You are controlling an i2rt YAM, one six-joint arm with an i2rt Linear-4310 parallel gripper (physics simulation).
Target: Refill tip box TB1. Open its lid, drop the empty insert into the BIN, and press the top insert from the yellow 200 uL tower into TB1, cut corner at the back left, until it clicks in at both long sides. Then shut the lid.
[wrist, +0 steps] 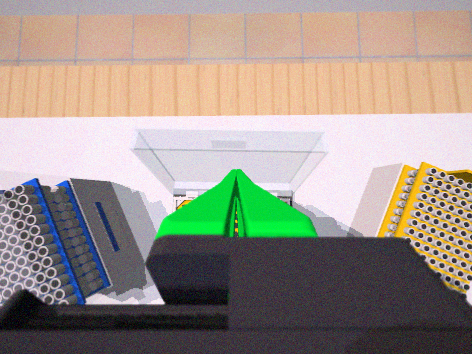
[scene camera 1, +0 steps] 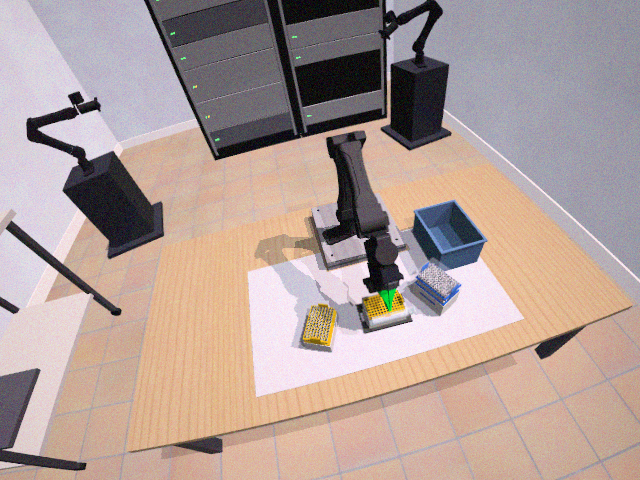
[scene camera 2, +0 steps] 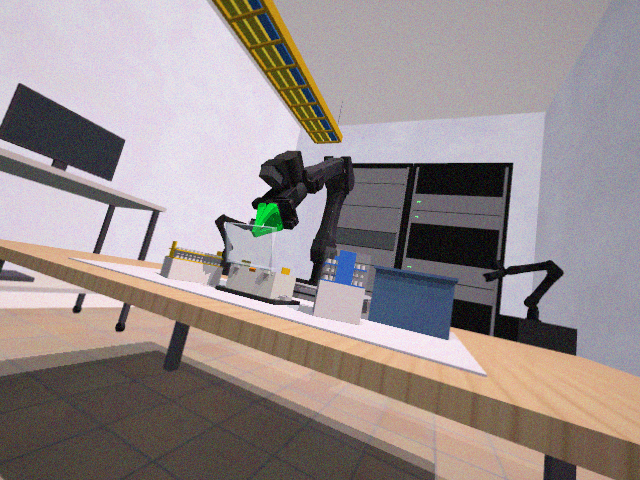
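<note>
Tip box TB1 sits in a dark holder in the middle of the white mat. Its clear lid stands open, roughly upright, on the table's front side. The empty yellow insert is in the box. My gripper is shut and empty, its green tips above the box by the lid's upper part; whether they touch it I cannot tell. The yellow tower stands left of the box in scene camera 1. The fingers hide much of TB1 in the wrist view.
A blue-insert tower stands right of TB1 in scene camera 1. The blue BIN is behind it, near the arm's base plate. The white mat lies under the boxes.
</note>
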